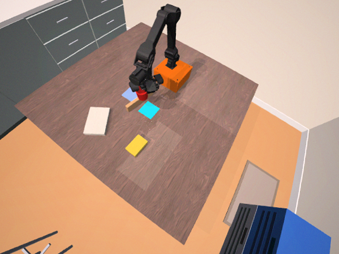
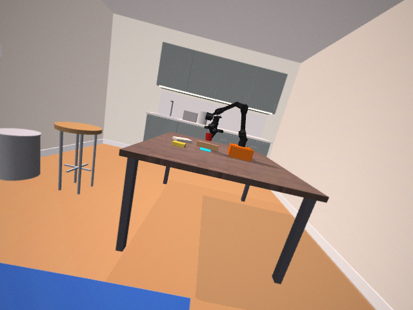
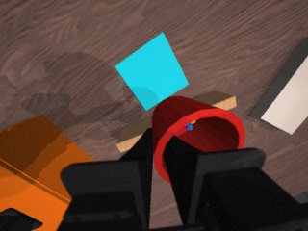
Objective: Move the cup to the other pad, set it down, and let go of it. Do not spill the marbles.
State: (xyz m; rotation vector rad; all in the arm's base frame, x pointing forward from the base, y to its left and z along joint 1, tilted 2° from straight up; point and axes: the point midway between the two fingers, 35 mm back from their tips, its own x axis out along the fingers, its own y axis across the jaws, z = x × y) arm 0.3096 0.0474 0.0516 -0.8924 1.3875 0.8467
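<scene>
The cyan pad is 30 mm ahead of my gripper tip, 40 mm to the left of it and 130 mm below it. From my gripper tip the other things lie so: wooden bar 20 mm ahead, 40 mm to the right, 100 mm below; then red cup 30 mm ahead, 20 mm to the right; then lavender pad 10 mm ahead, 130 mm to the right, 130 mm below.
</scene>
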